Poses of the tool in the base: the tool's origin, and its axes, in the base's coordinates. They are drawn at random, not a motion.
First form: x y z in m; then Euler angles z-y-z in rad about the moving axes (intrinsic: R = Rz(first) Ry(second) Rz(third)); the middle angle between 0 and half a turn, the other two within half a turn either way.
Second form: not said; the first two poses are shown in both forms.
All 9 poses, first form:
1: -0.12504 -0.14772 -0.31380 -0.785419 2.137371 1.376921
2: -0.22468 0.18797 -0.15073 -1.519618 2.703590 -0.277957
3: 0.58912 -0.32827 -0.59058 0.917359 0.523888 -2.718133
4: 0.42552 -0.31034 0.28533 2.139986 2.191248 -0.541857
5: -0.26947 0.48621 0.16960 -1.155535 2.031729 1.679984
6: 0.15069 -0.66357 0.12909 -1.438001 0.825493 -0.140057
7: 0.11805 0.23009 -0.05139 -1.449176 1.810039 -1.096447
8: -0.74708 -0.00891 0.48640 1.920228 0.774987 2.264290
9: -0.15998 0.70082 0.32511 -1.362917 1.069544 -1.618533
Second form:
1: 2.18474 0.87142 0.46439 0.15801 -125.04 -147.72 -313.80
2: 2.87025 0.57308 0.80133 -0.17159 -224.68 187.97 -150.73
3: 1.85431 -0.31391 -0.07914 -0.94615 589.12 -328.27 -590.58
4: 2.49215 -0.91357 0.21378 0.34597 425.52 -310.34 285.33
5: 2.07384 0.97579 0.15051 0.15866 -269.47 486.21 169.60
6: 1.73858 0.31737 0.41837 -0.85103 150.69 -663.57 129.09
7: 2.77689 0.14031 0.78729 -0.60040 118.05 230.09 -51.39
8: 2.18286 -0.07290 -0.41958 -0.90478 -747.08 -8.91 486.40
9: 3.00385 -0.06511 0.50669 -0.85967 -159.98 700.82 325.11
